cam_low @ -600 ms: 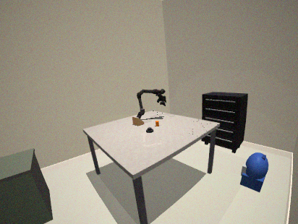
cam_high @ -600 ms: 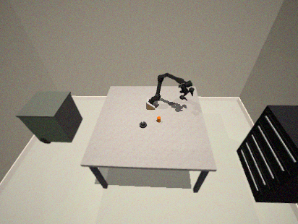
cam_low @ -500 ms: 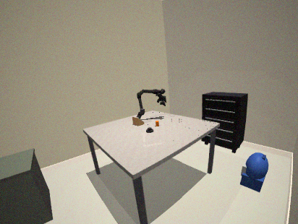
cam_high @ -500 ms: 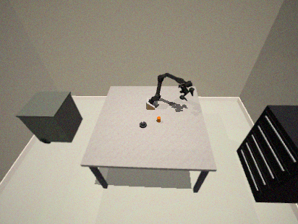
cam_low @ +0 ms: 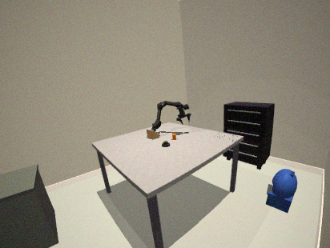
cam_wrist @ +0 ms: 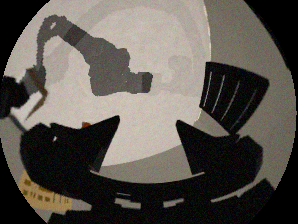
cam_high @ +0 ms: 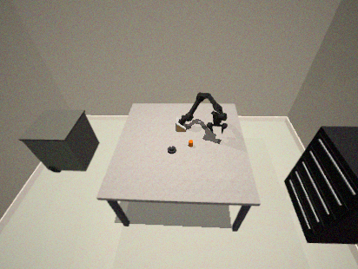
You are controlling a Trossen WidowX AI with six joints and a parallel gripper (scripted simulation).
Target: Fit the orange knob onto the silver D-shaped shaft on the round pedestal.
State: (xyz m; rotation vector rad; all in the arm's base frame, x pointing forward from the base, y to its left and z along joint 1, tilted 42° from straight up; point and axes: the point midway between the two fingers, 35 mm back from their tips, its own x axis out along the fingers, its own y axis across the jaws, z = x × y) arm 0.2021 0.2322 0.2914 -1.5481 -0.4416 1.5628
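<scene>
Now: gripper tip 60 mm short of the orange knob, 250 mm to the left of it and 90 mm above it. Also, from my gripper tip: dark round pedestal 140 mm ahead, 430 mm to the right, 100 mm below.
</scene>
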